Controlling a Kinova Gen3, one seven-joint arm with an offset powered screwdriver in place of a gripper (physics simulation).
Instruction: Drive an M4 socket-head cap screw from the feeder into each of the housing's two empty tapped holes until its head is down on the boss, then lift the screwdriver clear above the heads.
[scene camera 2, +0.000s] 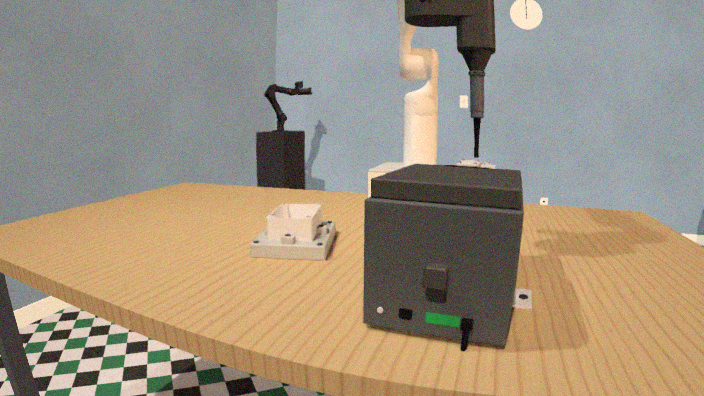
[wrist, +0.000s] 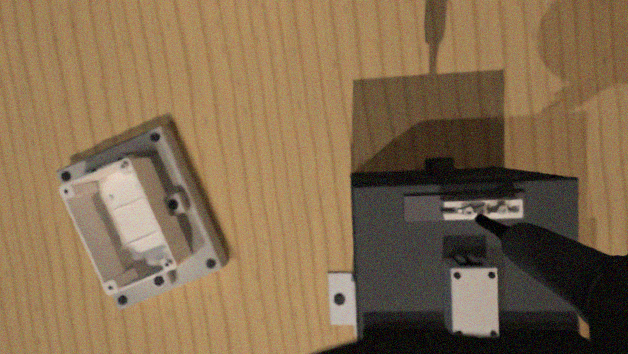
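Note:
The housing, a white open box (scene camera 2: 292, 225) (wrist: 156, 205), sits in a grey fixture plate (scene camera 2: 295, 251) (wrist: 192, 268), left of the dark grey screw feeder (scene camera 2: 440, 240) (wrist: 400, 250). In the wrist view small dark spots mark its corner bosses; I cannot tell which holes hold screws. The feeder's bright pick-up rail (wrist: 516, 215) holds small metallic screws, blurred. My screwdriver (scene camera 2: 476, 156) (wrist: 480, 218) is upright, its thin black bit close above the rail area at the top of the feeder. Whether a screw is on the tip is too blurred to tell.
A white block with dark screws (wrist: 475, 300) sits on the feeder's near side in the wrist view. A small white tab with a dark hole (scene camera 2: 523, 298) (wrist: 340, 310) juts from the feeder's base. A black arm (scene camera 2: 282, 107) stands on a dark pedestal (scene camera 2: 280, 160) behind the table.

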